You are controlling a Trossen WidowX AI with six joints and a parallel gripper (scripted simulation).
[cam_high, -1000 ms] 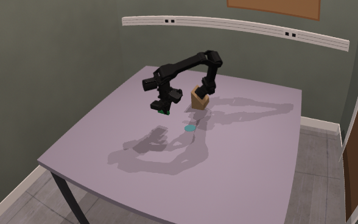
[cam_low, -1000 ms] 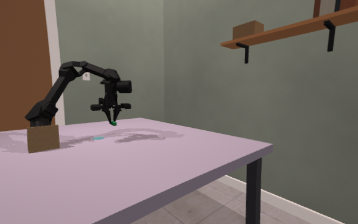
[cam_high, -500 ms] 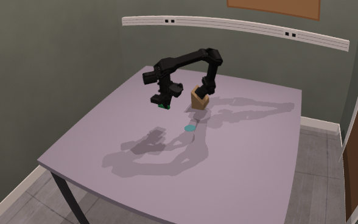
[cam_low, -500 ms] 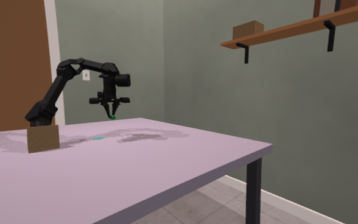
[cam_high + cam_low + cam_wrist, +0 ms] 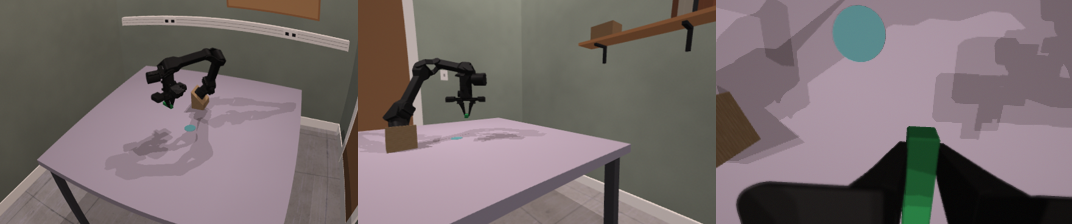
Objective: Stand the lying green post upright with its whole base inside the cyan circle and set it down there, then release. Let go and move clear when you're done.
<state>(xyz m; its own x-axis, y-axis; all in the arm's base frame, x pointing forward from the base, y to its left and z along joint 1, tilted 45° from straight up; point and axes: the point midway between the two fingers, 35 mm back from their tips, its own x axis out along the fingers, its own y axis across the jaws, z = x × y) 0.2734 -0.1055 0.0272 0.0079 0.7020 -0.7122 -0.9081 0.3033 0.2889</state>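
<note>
The green post is 3 cm below my hand, 2 cm to the right of it and 1 cm behind it. Round my hand: cyan circle: 17 cm below, 9 cm to the left, 3 cm behind.
</note>
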